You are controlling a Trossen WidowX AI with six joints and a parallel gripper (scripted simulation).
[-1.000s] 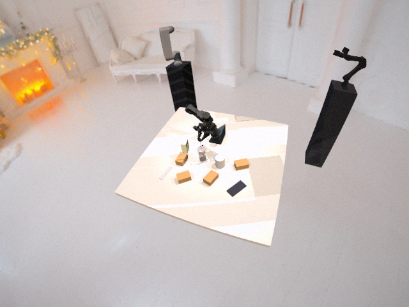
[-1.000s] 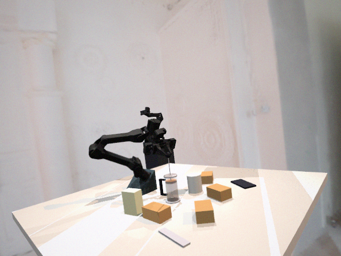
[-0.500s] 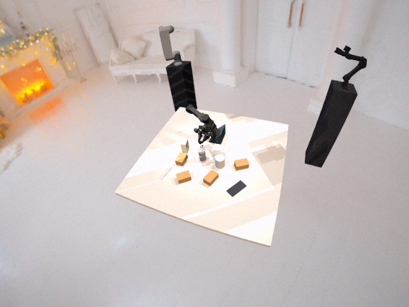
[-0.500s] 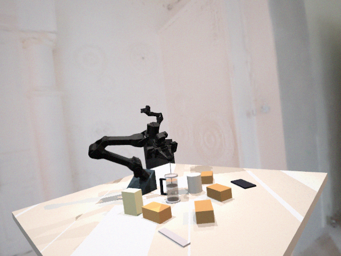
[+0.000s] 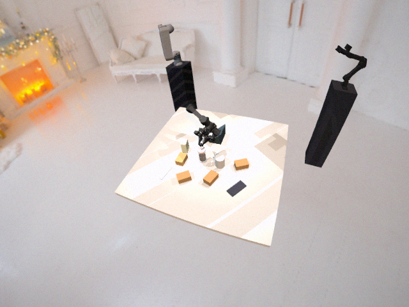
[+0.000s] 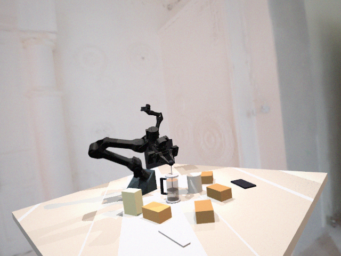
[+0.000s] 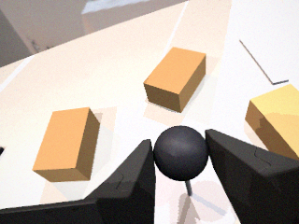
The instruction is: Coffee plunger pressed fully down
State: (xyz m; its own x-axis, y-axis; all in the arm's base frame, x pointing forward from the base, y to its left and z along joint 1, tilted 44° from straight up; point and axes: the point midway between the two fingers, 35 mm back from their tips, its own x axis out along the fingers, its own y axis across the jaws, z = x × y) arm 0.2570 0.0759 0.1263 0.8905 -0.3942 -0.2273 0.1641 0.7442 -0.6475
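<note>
Now: gripper tip 100 mm above the glass coffee press, 30 mm past it and 10 mm to the left of it. From my gripper tip the other things lie so: dark flat card: 370 mm to the left, 190 mm below, 170 mm ahead.
</note>
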